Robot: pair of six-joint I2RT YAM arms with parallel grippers.
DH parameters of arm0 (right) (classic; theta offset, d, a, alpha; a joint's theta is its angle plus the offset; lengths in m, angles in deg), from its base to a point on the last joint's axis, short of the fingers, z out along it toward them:
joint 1: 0 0.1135 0.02 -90
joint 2: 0 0 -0.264 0
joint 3: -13.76 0 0.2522 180
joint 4: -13.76 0 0.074 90
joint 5: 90 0 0 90
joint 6: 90 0.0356 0 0
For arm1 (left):
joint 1: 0 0.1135 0.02 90
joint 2: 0 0 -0.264 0
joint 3: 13.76 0 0.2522 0
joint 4: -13.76 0 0.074 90
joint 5: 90 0 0 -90
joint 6: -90 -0.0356 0 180
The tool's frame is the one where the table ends.
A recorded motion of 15 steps. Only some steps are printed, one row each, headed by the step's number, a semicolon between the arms.
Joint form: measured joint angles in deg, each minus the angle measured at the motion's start. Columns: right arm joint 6, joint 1, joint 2, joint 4, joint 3, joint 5; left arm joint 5, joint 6, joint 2, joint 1, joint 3, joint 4.
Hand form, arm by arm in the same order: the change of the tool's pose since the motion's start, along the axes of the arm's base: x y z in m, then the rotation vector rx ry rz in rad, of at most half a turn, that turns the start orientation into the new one. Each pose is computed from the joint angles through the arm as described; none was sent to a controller.
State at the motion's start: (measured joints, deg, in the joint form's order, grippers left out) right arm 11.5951 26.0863 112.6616 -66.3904 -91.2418 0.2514; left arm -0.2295 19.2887 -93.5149 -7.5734 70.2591 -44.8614
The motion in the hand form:
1: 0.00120 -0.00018 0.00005 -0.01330 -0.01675 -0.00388; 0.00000 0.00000 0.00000 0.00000 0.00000 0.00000
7: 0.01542 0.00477 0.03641 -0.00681 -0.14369 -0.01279; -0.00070 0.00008 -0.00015 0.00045 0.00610 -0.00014
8: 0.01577 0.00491 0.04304 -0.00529 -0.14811 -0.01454; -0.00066 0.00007 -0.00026 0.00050 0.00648 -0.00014
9: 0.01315 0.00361 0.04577 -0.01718 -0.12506 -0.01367; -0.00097 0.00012 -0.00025 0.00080 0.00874 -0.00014
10: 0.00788 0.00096 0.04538 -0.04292 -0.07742 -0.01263; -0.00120 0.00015 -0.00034 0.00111 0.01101 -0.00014
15: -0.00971 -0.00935 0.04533 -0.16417 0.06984 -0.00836; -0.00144 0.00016 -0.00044 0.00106 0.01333 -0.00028
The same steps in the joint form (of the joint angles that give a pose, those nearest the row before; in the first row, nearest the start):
1: 0.18 0.00 0.00 0.53 0.00 1.11; 0.00 0.00 0.00 0.00 0.00 0.00
7: 0.33 0.00 0.00 -0.74 -7.96 4.02; 0.02 0.00 0.02 0.00 0.00 -0.37
8: 0.41 0.00 0.00 -1.97 -9.44 4.07; 0.02 0.00 0.00 0.00 0.00 -0.37
9: 0.42 0.00 0.00 -4.18 -10.16 4.09; 0.02 0.00 0.02 0.00 0.00 -0.53
10: 0.46 0.00 0.00 -7.35 -10.23 4.20; 0.02 0.00 0.02 0.00 0.00 -0.66
15: 0.68 0.00 0.00 -17.94 -10.16 6.67; 0.04 0.00 0.02 0.00 0.00 -0.79

